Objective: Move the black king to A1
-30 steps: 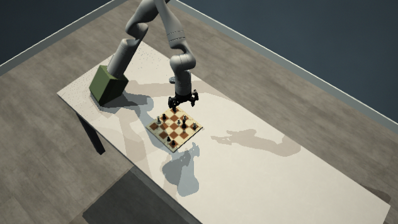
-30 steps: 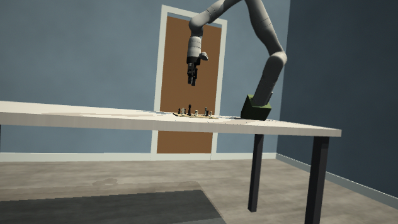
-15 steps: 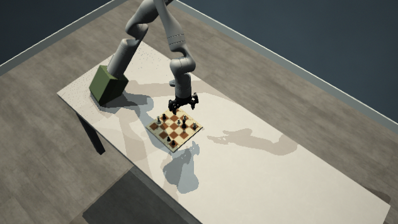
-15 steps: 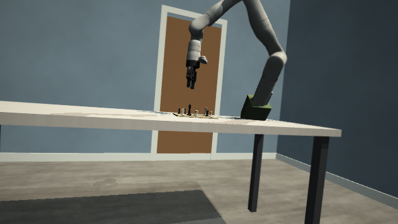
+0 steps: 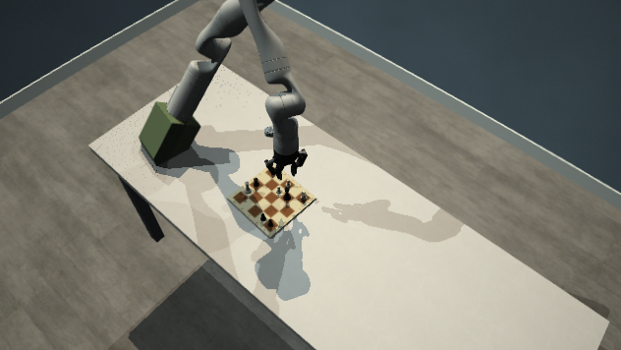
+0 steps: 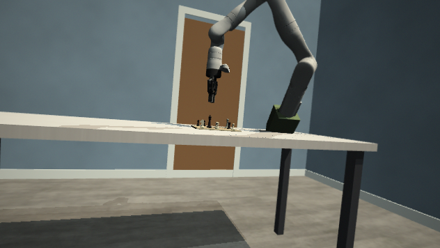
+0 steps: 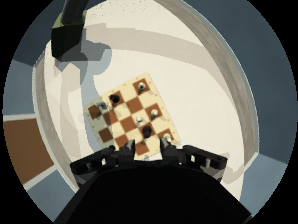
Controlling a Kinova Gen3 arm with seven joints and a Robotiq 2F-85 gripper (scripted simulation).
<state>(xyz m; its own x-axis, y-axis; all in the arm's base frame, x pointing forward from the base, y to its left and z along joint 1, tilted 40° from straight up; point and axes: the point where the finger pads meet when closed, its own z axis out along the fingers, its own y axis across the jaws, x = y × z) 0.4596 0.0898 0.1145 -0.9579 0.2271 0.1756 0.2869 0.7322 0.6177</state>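
Now: the black king 110 mm below my hand. The rest, counted from my hand: chessboard: 30 mm behind, 40 mm to the right, 150 mm below.
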